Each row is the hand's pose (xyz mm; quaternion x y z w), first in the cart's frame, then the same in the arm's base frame.
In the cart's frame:
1: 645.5 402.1 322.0 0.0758 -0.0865 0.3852 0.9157
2: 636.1 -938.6 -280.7 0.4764 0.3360 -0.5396 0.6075
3: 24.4 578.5 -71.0 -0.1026 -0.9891 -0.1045 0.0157
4: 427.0 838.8 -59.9 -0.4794 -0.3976 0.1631 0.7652
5: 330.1 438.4 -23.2 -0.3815 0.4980 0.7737 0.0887
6: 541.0 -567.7 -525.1 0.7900 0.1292 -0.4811 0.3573
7: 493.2 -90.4 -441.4 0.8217 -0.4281 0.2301 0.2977
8: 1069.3 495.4 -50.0 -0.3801 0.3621 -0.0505 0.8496
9: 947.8 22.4 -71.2 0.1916 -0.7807 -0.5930 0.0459
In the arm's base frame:
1: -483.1 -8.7 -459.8 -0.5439 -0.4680 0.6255 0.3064
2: -69.4 -520.3 854.7 0.2386 -0.2613 0.1263 0.9268
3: 16.1 -469.3 -791.5 -0.3774 0.6048 -0.2746 0.6453
4: -18.8 2.4 -870.4 0.5114 0.8253 -0.2109 0.1137
5: -93.9 -253.0 -553.9 0.9289 -0.3645 0.0123 0.0643
6: 233.4 -435.0 527.0 0.5392 -0.0642 0.3520 0.7624
7: 221.9 -288.9 62.6 0.3179 -0.0223 0.9412 0.1119
8: -167.7 444.0 -310.6 -0.6351 -0.5328 -0.1036 0.5496
9: -192.2 141.0 72.2 -0.7630 0.5997 -0.1430 0.1942

